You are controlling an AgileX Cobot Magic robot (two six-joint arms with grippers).
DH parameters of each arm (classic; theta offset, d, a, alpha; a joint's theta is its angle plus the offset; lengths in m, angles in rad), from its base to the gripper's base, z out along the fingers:
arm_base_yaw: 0 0.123 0 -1.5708
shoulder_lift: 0.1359 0 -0.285 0
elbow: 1.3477 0 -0.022 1.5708
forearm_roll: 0 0.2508 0 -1.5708
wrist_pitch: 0 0 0.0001 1.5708
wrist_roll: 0 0.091 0 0
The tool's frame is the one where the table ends.
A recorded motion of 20 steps. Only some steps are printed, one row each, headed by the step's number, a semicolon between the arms.
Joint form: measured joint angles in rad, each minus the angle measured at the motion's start. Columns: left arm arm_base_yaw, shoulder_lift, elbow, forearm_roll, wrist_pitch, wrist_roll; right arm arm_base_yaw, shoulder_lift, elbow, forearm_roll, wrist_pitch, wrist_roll.
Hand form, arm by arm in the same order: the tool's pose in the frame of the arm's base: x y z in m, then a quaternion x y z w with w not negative. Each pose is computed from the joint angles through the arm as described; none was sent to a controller.
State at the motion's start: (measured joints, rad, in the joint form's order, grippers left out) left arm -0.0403 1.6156 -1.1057 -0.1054 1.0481 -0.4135; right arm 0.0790 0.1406 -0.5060 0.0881 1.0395 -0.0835
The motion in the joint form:
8: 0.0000 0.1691 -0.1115 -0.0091 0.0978 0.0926; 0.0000 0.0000 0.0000 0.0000 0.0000 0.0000
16: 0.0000 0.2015 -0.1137 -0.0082 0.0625 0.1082; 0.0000 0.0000 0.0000 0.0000 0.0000 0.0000
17: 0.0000 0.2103 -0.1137 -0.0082 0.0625 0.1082; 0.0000 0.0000 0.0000 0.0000 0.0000 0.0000
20: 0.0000 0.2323 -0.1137 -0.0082 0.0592 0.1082; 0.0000 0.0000 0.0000 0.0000 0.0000 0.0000
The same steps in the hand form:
8: 0.3247 -0.0226 0.2040 0.16433 -0.98467 0.04566 0.03645; 0.0167 0.0083 0.2801 -0.06974 0.87780 0.04294 0.47198
16: 0.3308 -0.0226 0.1937 0.15811 -0.98582 0.04515 0.03337; 0.0167 0.0083 0.2801 -0.06974 0.87780 0.04294 0.47198
17: 0.3314 -0.0226 0.1907 0.15831 -0.98568 0.04428 0.03768; 0.0167 0.0083 0.2801 -0.06974 0.87780 0.04294 0.47198
20: 0.3331 -0.0227 0.1834 0.15890 -0.98528 0.04234 0.04681; 0.0167 0.0083 0.2801 -0.06974 0.87780 0.04294 0.47198

